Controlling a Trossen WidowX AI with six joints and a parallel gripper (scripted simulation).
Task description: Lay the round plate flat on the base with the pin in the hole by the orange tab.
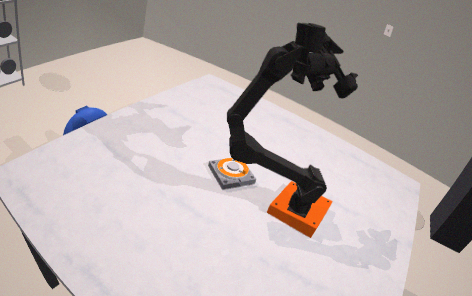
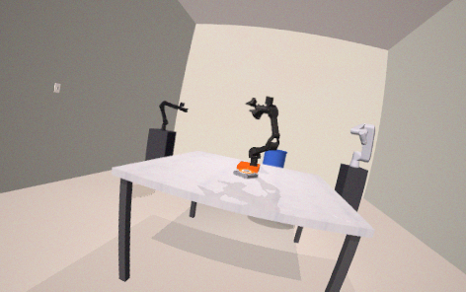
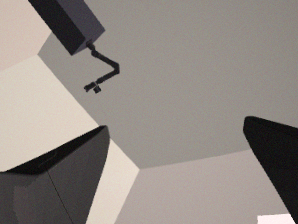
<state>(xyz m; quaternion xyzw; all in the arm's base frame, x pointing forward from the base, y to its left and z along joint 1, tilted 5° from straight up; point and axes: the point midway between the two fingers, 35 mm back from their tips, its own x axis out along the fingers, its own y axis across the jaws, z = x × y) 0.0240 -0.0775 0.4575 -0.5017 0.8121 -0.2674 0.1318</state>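
Right now the base is 23 cm ahead of my gripper tip, 9 cm to the left of it and 47 cm below it.
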